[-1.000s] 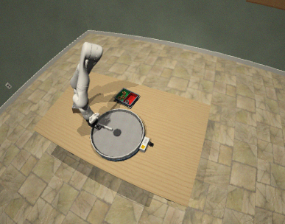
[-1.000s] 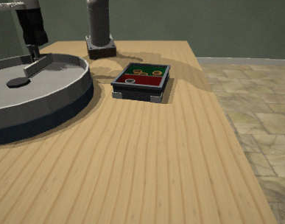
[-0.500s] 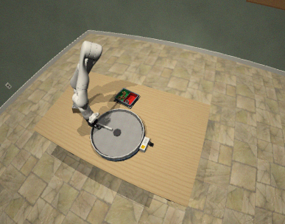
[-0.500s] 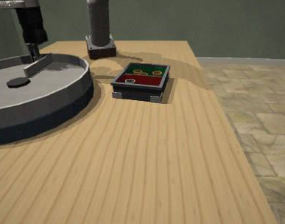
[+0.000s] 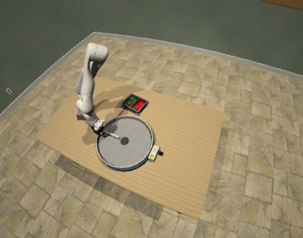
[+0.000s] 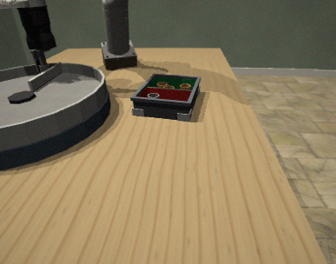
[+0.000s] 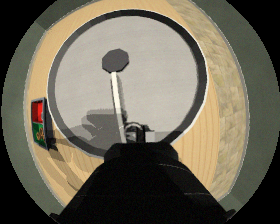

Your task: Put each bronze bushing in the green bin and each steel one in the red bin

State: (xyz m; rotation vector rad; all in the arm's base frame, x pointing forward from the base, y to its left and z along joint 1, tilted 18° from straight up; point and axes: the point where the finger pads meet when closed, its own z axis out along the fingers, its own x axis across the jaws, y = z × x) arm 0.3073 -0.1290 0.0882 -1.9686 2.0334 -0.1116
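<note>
My gripper is now 1 cm short of the bin, 40 cm to the right of it and 7 cm above it. Round my hand: grey turntable (15 cm ahead, 5 cm to the left, 4 cm below).
</note>
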